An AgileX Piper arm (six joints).
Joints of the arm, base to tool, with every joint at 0 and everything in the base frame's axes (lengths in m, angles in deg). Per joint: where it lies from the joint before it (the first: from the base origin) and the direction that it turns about. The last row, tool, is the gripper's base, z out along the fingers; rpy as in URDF.
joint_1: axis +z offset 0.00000 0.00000 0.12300
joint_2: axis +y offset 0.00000 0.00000 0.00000
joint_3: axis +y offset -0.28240 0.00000 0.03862
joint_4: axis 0.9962 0 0.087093 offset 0.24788 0.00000 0.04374
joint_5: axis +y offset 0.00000 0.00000 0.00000
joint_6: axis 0.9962 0 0.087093 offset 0.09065 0.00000 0.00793
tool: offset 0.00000 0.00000 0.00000 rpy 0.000 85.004 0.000
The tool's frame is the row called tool.
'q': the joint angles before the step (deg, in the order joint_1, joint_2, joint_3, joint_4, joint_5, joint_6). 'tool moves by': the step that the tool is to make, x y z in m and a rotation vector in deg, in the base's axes. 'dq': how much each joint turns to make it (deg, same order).
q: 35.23, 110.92, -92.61, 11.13, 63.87, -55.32
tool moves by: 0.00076, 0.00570, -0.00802, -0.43, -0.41, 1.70
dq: 0.66, 1.17, 0.00, -0.27, -1.06, -1.22
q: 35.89, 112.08, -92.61, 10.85, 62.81, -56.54
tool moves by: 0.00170, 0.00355, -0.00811, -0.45, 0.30, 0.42
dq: 0.29, 1.21, -0.10, -0.12, -0.58, -0.21
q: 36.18, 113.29, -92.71, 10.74, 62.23, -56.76
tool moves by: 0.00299, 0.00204, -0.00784, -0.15, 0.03, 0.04
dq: 0.00, 1.12, 0.00, 0.00, -0.99, -0.22
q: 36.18, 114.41, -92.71, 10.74, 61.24, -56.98
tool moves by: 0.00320, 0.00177, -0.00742, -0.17, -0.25, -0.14
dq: 0.00, 1.06, 0.00, -0.23, -1.18, 0.00
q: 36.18, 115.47, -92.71, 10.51, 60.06, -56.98
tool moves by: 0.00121, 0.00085, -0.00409, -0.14, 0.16, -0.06
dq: 0.00, 0.57, 0.00, 0.00, -0.37, 0.00
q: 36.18, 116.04, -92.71, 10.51, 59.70, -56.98
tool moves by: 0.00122, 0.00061, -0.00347, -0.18, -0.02, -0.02
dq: 0.00, 0.48, 0.00, -0.14, -0.40, 0.00
